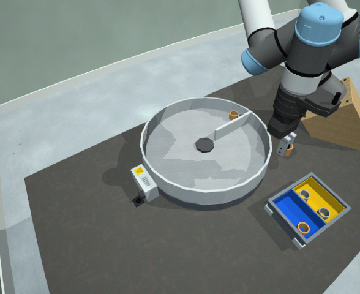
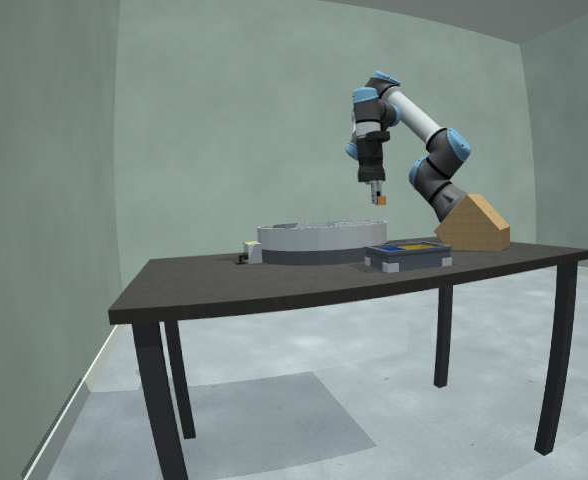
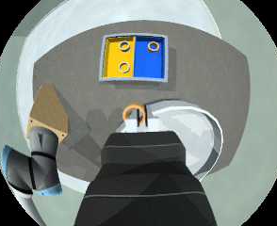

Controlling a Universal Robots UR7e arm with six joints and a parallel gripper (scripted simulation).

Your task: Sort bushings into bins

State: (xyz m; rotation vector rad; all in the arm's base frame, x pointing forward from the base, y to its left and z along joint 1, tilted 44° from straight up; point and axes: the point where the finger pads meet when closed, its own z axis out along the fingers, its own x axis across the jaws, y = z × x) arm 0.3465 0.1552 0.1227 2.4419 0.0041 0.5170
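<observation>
My hand is 150 mm above the bin and 130 mm to the right of it. Also, from my hand: turntable 230 mm to the right, 130 mm below, 60 mm ahead.
</observation>
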